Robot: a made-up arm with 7 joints. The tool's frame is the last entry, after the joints.
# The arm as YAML. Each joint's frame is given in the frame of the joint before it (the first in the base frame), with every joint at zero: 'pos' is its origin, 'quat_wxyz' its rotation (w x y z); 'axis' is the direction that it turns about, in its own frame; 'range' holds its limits. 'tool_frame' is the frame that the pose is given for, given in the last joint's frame.
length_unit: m
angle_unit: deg
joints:
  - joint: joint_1
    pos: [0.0, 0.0, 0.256]
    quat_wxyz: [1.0, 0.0, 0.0, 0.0]
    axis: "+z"
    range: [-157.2, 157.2]
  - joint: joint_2
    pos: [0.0, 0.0, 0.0]
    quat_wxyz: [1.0, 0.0, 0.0, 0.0]
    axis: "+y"
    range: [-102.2, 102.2]
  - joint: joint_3
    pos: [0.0, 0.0, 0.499]
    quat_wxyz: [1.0, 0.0, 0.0, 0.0]
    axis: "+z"
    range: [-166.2, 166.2]
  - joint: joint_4
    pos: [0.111, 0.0, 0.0]
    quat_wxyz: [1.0, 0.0, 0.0, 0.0]
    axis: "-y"
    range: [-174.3, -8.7]
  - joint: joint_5
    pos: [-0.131, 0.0, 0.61]
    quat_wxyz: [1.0, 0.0, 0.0, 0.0]
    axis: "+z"
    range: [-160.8, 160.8]
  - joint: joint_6
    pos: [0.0, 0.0, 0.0]
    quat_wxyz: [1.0, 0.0, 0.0, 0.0]
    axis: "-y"
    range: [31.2, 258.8]
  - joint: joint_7
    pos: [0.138, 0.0, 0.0]
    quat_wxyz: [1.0, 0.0, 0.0, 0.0]
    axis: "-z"
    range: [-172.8, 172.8]
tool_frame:
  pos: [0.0, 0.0, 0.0]
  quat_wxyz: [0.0, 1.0, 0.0, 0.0]
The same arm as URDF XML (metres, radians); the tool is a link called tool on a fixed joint. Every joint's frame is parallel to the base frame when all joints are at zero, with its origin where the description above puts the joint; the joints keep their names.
<robot name="arm">
<link name="base_link"/>
<link name="link1"/>
<link name="link2"/>
<link name="link3"/>
<link name="link4"/>
<link name="link5"/>
<link name="link6"/>
<link name="link7"/>
<link name="tool"/>
<joint name="joint_1" type="revolute"><parent link="base_link"/><child link="link1"/><origin xyz="0 0 0.256"/><axis xyz="0 0 1"/><limit lower="-2.7437" upper="2.7437"/></joint>
<joint name="joint_2" type="revolute"><parent link="link1"/><child link="link2"/><origin xyz="0 0 0"/><axis xyz="0 1 0"/><limit lower="-1.7837" upper="1.7837"/></joint>
<joint name="joint_3" type="revolute"><parent link="link2"/><child link="link3"/><origin xyz="0 0 0.499"/><axis xyz="0 0 1"/><limit lower="-2.9007" upper="2.9007"/></joint>
<joint name="joint_4" type="revolute"><parent link="link3"/><child link="link4"/><origin xyz="0.111 0 0"/><axis xyz="0 -1 0"/><limit lower="-3.0421" upper="-0.1518"/></joint>
<joint name="joint_5" type="revolute"><parent link="link4"/><child link="link5"/><origin xyz="-0.131 0 0.61"/><axis xyz="0 0 1"/><limit lower="-2.8065" upper="2.8065"/></joint>
<joint name="joint_6" type="revolute"><parent link="link5"/><child link="link6"/><origin xyz="0 0 0"/><axis xyz="0 -1 0"/><limit lower="0.5445" upper="4.5169"/></joint>
<joint name="joint_7" type="revolute"><parent link="link6"/><child link="link7"/><origin xyz="0.138 0 0"/><axis xyz="0 0 -1"/><limit lower="-3.0159" upper="3.0159"/></joint>
<joint name="tool_joint" type="fixed"><parent link="link7"/><child link="tool"/><origin xyz="0 0 0" rpy="3.1416 0 0"/></joint>
</robot>

